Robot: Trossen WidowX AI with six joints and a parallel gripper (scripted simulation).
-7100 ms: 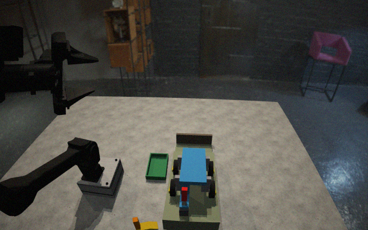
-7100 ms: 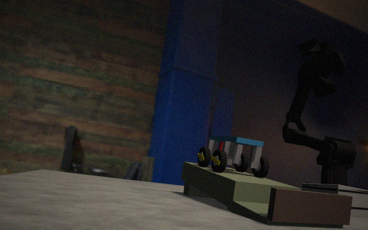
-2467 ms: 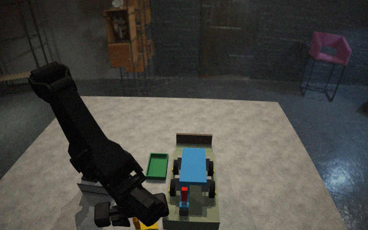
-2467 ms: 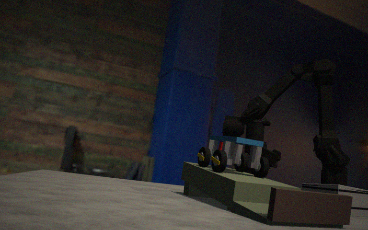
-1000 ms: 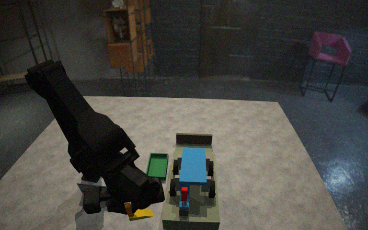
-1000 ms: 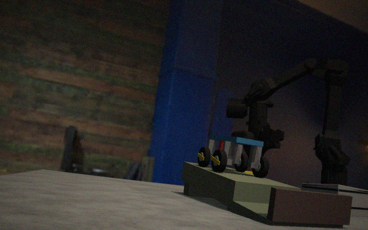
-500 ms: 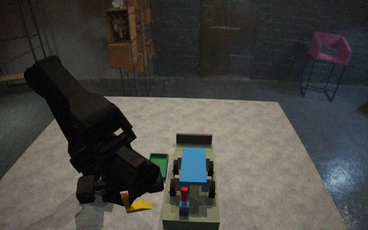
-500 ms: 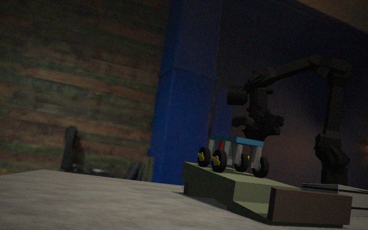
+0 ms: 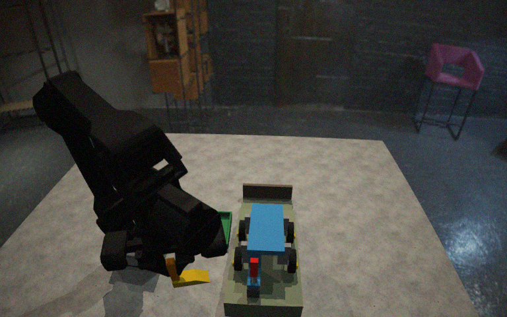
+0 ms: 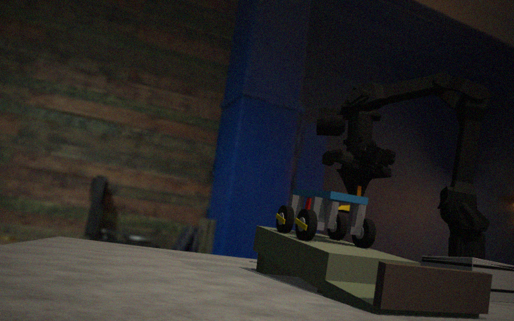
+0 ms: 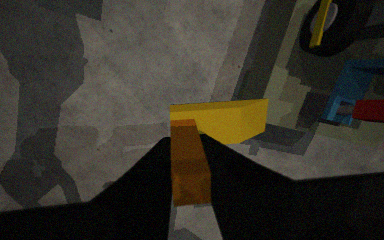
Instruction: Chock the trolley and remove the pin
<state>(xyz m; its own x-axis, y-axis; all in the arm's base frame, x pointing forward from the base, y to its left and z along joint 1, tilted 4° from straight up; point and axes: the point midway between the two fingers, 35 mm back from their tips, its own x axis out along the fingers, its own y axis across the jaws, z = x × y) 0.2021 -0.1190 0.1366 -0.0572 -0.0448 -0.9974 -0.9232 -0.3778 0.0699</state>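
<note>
Right now my gripper tip is 2 cm short of the yellow chock, 1 cm to the right of it and 1 cm above it. From my gripper tip the other things lie so: trolley: 15 cm to the left, 14 cm ahead, 6 cm below; ramp: 15 cm to the left, 14 cm ahead, 13 cm below; red-headed stop pin: 13 cm ahead, 5 cm to the left, 4 cm below.
</note>
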